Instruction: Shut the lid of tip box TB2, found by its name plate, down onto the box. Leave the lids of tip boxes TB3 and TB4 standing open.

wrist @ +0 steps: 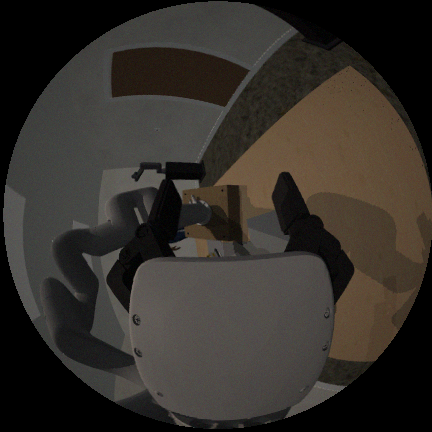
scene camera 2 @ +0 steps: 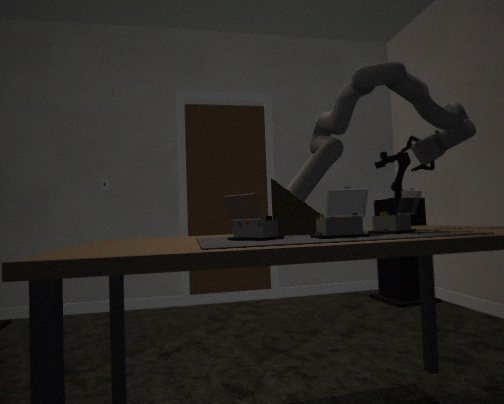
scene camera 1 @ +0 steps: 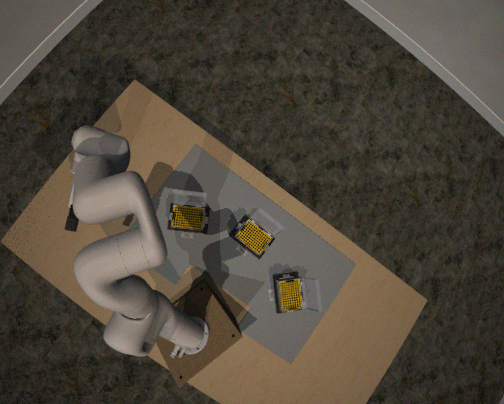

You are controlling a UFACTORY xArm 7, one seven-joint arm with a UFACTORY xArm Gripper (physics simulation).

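Frame: origin at the arm's base, x down, y left, z ahead, level; millimetres.
Seen in the pictures: gripper, fingertip midpoint: (wrist: 225, 185) (scene camera 2: 406, 161) (scene camera 1: 71, 225); arm's base, link origin: (wrist: 200, 212) (scene camera 2: 293, 197) (scene camera 1: 192, 335).
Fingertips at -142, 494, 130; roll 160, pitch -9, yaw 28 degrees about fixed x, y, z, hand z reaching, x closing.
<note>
Offsets run from my fingertips to a thing's top centre, as dx, dy, dz. "pt": to the spot under its first point. Level surfaces: height alone.
Three tip boxes with yellow tip racks stand on a grey mat {dx +296} (scene camera 1: 320, 260). One box {+231, -267, +199} (scene camera 1: 188, 217) (scene camera 2: 391, 223) is nearest the gripper, another box {+231, -514, +265} (scene camera 1: 254, 237) (scene camera 2: 342, 226) is in the middle, and a third box {+231, -747, +151} (scene camera 1: 290, 294) (scene camera 2: 255, 229) is farthest. Their clear lids {pt +200, -230, +273} (scene camera 1: 189, 197) {pt +187, -528, +352} (scene camera 1: 269, 221) {pt +202, -814, +199} (scene camera 1: 311, 294) all stand open, also in the scene camera 2 view. The name plates are too small to read, so I cannot tell which box is TB2, TB3 or TB4. My gripper (scene camera 1: 100, 225) (scene camera 2: 408, 160) (wrist: 225, 185) is open and empty, high above the table, apart from every box.
A brown wedge-shaped block (scene camera 1: 215, 320) (scene camera 2: 292, 212) (wrist: 217, 229) stands at the arm's base on the wooden table {dx +300} (scene camera 1: 375, 310) (scene camera 2: 125, 247) (wrist: 300, 150). A black pedestal (scene camera 2: 397, 275) with a small black arm stands beyond the table. My arm's links arch over the table's left part in scene camera 1.
</note>
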